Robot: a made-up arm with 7 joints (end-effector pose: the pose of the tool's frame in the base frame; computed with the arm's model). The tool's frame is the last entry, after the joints.
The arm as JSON. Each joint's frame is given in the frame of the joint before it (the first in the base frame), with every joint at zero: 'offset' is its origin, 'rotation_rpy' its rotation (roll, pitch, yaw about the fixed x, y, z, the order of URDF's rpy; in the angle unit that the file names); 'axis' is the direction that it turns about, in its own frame. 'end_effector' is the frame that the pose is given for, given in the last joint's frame.
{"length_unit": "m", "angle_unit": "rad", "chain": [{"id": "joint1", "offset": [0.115, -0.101, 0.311], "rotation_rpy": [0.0, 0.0, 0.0], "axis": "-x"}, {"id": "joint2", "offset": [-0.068, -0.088, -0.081], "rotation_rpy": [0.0, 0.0, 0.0], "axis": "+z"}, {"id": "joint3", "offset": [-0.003, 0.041, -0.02], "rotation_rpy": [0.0, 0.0, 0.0], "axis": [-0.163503, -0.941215, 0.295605]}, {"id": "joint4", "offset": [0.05, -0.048, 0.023], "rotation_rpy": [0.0, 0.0, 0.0], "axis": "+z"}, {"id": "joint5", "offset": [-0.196, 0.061, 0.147], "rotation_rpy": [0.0, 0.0, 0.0], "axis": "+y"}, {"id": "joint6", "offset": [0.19, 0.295, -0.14], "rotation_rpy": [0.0, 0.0, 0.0], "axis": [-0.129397, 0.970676, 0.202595]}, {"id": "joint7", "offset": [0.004, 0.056, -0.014], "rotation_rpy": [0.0, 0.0, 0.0], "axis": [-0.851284, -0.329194, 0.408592]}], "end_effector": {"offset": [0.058, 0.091, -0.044], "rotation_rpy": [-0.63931, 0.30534, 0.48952]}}
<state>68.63 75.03 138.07 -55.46 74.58 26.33 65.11</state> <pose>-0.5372 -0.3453 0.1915 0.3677 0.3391 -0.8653 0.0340</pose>
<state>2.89 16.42 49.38 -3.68 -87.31 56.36 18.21</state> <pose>-0.2917 0.2340 0.3802 -0.5998 -0.5910 0.0871 0.5324</pose>
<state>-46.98 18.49 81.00 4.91 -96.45 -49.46 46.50</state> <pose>-0.5964 0.0947 0.2066 -0.1924 0.5188 0.8185 0.1549</pose>
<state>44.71 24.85 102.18 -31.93 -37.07 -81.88 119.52</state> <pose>-0.4340 -0.0359 0.2998 -0.0725 -0.4843 -0.8314 0.2624</pose>
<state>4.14 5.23 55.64 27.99 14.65 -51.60 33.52</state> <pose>-0.0975 0.1636 -0.0210 -0.5840 -0.6893 0.1438 0.4039</pose>
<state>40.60 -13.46 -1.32 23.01 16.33 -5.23 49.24</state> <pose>-0.0046 0.0263 -0.0912 -0.8100 0.1549 0.4211 0.3776</pose>
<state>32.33 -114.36 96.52 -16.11 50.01 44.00 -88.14</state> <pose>0.4247 -0.5871 0.2364 0.1187 -0.2181 -0.6888 0.6811</pose>
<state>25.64 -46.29 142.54 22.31 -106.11 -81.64 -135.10</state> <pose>-0.0254 -0.5111 -0.1850 0.1848 -0.3557 -0.7501 0.5260</pose>
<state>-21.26 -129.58 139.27 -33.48 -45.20 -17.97 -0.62</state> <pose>0.6335 -0.0125 0.1236 0.9207 0.3449 0.1759 0.0479</pose>
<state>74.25 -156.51 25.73 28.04 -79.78 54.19 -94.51</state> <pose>0.4886 -0.0575 0.7050 -0.4248 -0.5951 -0.4842 0.4805</pose>
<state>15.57 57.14 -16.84 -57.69 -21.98 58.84 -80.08</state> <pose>0.2148 0.2337 0.0146 0.0522 0.5374 -0.1391 0.8301</pose>
